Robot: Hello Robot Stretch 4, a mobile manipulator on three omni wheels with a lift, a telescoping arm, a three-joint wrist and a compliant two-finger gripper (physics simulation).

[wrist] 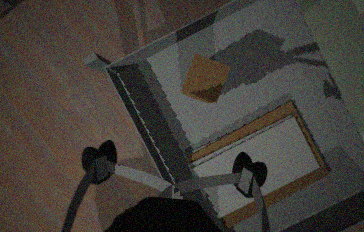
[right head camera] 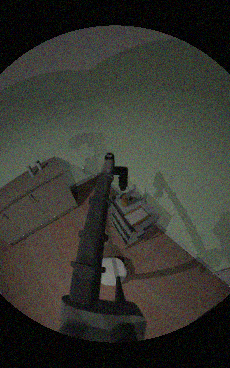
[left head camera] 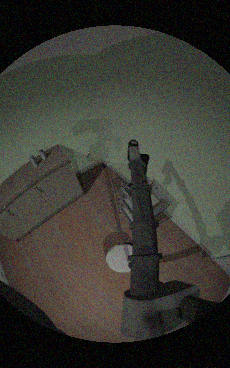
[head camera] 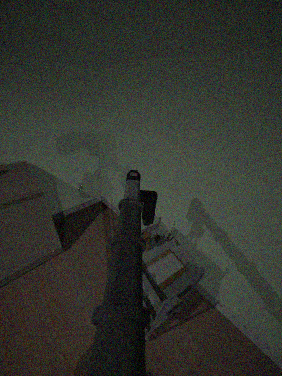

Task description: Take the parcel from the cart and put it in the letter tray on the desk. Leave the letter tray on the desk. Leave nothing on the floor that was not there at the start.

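Frame: origin at the robot's base, x ahead, y left, z up, level; millimetres.
Where they show: gripper, fingertip midpoint: (wrist: 175, 160) (right head camera: 121, 199); robot's base, link origin: (right head camera: 110, 270) (left head camera: 121, 257).
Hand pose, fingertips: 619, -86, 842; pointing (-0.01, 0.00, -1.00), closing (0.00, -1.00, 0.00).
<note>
Each offset is from my fingertips to the centre of the thing, as dx, dy, dz.
The parcel, an orange-brown box {+100, -32, -142} (wrist: 206, 77) (right head camera: 128, 200), stands on the top of the grey cart (wrist: 150, 120) (right head camera: 127, 233), near one end, and casts a dark shadow. My gripper (wrist: 175, 160) is open in the wrist view, with nothing between its fingers. One fingertip shows over the floor beside the cart, the other over a brown-edged white panel on the cart top. The parcel lies beyond the fingertips, apart from them. In the head view the arm hides part of the cart. The letter tray cannot be made out on a desk in these views.
The brown-edged flat white panel {-48, -153, -192} (wrist: 260, 162) (head camera: 165, 268) lies on the cart beside the parcel. A long cabinet (head camera: 30, 227) (left head camera: 42, 205) (right head camera: 35, 205) stands at the left. A white round object (left head camera: 118, 258) (right head camera: 112, 271) is near my base. A pale wall is behind the cart. The room is dim.
</note>
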